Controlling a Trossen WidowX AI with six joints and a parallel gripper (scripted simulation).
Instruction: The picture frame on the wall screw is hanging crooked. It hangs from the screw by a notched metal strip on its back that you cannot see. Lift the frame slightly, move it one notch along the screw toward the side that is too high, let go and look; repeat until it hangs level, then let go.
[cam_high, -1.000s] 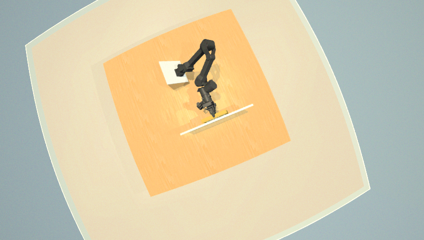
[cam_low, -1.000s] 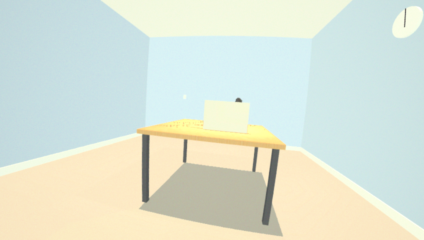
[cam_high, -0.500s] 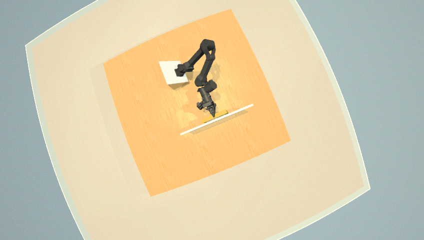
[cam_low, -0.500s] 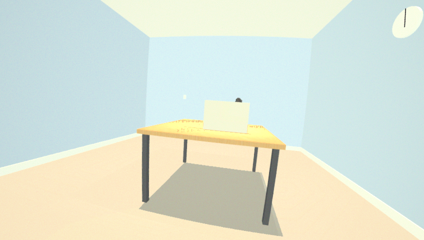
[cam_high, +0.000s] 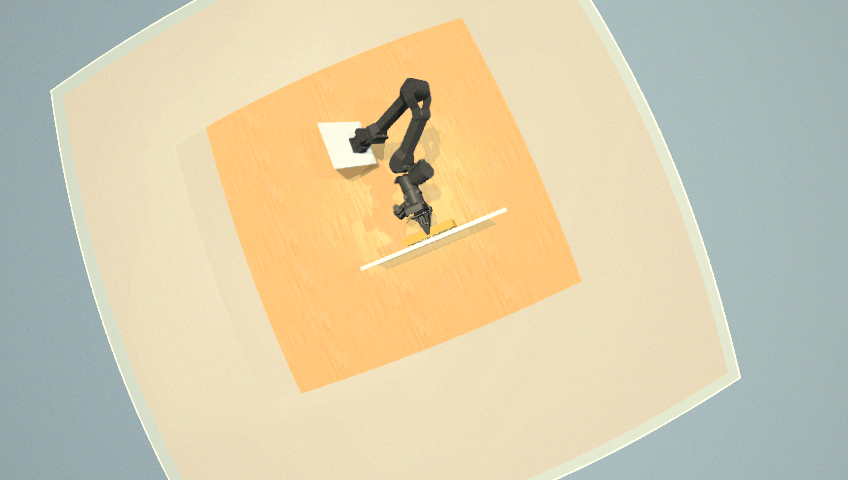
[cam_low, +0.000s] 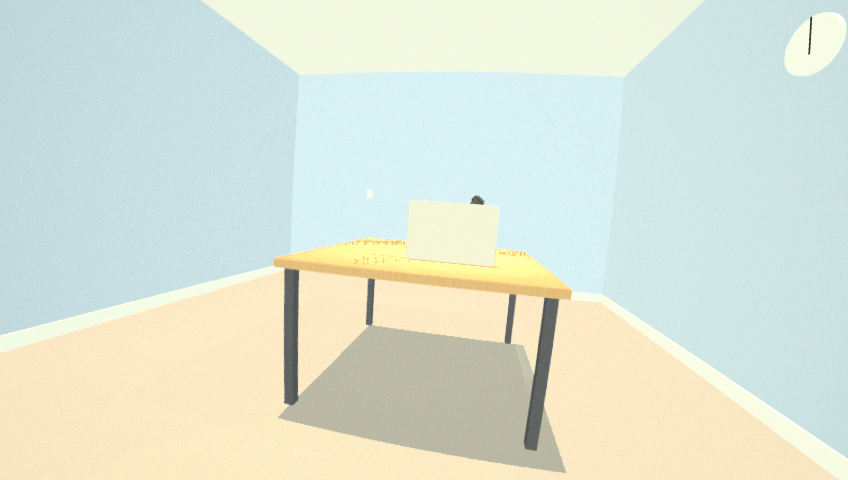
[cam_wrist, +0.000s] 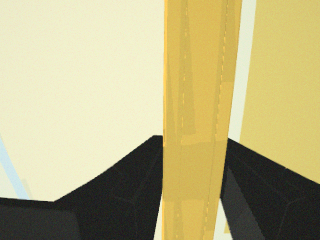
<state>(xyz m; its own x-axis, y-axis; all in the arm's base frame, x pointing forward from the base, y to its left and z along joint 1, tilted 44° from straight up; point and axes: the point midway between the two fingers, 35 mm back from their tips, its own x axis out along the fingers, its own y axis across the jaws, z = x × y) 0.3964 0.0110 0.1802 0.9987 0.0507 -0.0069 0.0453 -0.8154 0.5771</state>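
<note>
The picture frame lies 1 cm to the left of my gripper tip and 5 cm below it. The rest, counted from my gripper tip: white wall panel 1 cm ahead, 1 cm to the left, 7 cm below.
</note>
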